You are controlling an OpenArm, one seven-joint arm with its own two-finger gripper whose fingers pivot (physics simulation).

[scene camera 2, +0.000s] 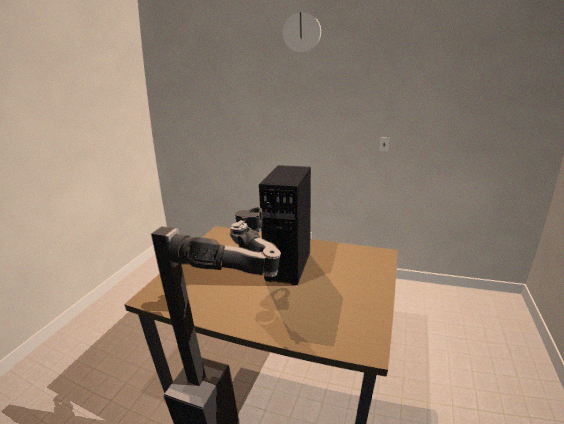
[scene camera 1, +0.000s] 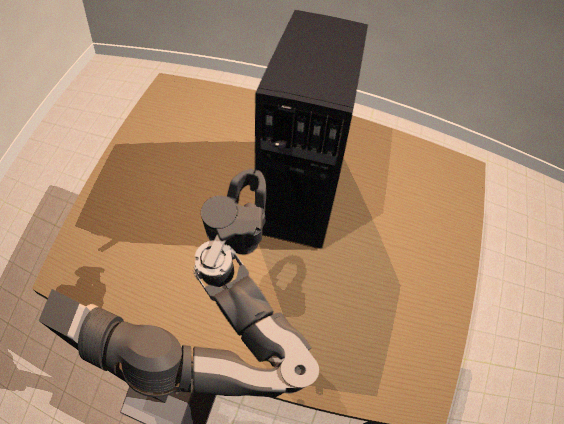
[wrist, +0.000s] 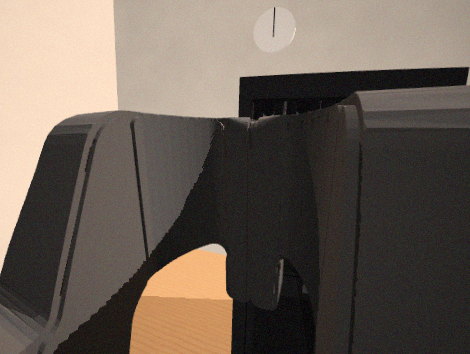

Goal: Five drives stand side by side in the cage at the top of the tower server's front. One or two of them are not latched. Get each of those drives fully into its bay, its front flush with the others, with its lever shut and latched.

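The black tower server (scene camera 1: 299, 205) (scene camera 2: 304, 225) (wrist: 410, 80) stands upright. In scene camera 1, four drives, the first (scene camera 1: 269, 123), third (scene camera 1: 300, 128), fourth (scene camera 1: 316, 132) and fifth (scene camera 1: 332, 135) from the left, show pale labels and look level with each other. At the second bay, a lever (scene camera 1: 278, 144) stands out from the front, its pale tip low before the cage; how far in its drive sits is unclear. My gripper (scene camera 1: 254, 173) (scene camera 2: 258, 211) (wrist: 261, 208) is shut and empty, its fingertips together near the tower's left front edge, below the cage. In the wrist view the fingers hide most of the cage.
The tower stands on a wooden table (scene camera 1: 435, 210) (scene camera 2: 365, 280). My arm (scene camera 1: 250, 305) (scene camera 2: 240, 257) reaches over the table from the front left. A grey wall (scene camera 1: 460, 65) (scene camera 2: 225, 100) with a round clock (scene camera 2: 302, 32) (wrist: 274, 29) is behind the tower.
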